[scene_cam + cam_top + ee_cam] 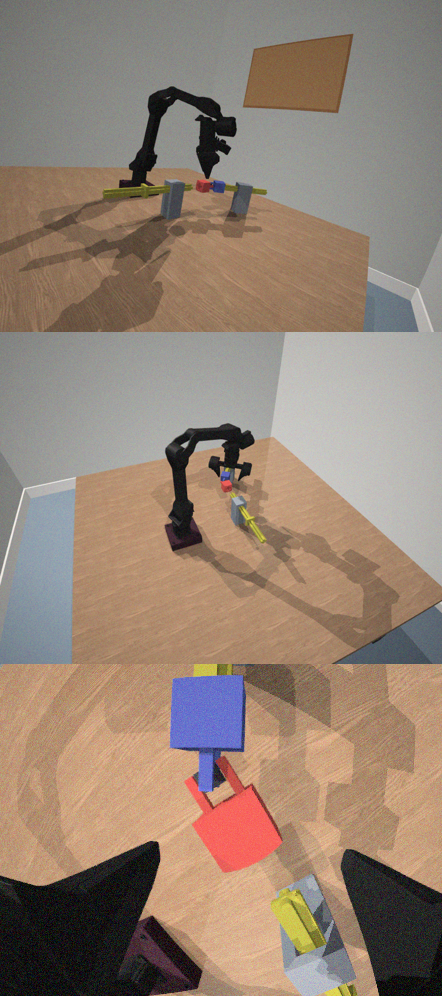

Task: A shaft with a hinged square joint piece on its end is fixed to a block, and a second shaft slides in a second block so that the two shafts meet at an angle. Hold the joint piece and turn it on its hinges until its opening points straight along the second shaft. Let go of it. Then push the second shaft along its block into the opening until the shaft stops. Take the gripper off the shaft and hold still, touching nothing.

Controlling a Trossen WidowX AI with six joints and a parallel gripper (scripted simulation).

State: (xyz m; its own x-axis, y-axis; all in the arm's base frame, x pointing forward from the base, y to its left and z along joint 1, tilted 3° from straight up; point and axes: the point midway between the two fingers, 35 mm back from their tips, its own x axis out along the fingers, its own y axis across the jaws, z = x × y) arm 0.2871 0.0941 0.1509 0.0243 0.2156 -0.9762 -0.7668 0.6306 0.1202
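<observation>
My gripper tip is now 50 mm above the red joint piece, 10 mm to the right of it and 10 mm past it.
</observation>
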